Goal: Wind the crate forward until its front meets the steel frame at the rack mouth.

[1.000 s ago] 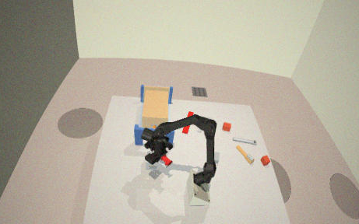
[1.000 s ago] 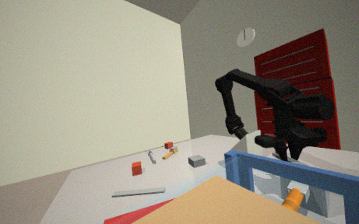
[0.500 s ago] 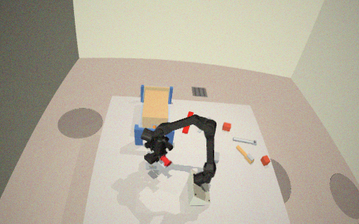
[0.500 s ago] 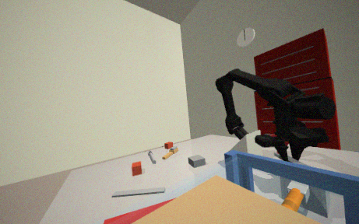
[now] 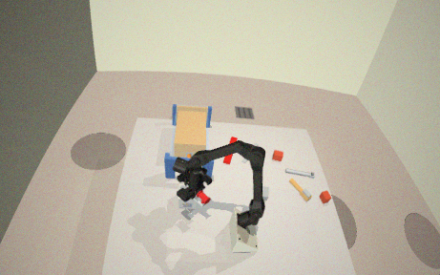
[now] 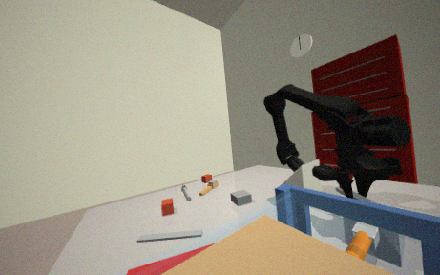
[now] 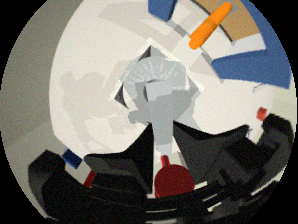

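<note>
Now: gripper tip 20 mm below the winch handle, 10 mm to the left of it and 10 mm past it. From my gripper tip the other things lie so: red knob: 50 mm above, 40 mm to the right, 40 mm behind; then blue frame: 190 mm ahead, 40 mm to the left, 20 mm above; then grey winch: 60 mm below, 20 mm to the left, 10 mm ahead.
</note>
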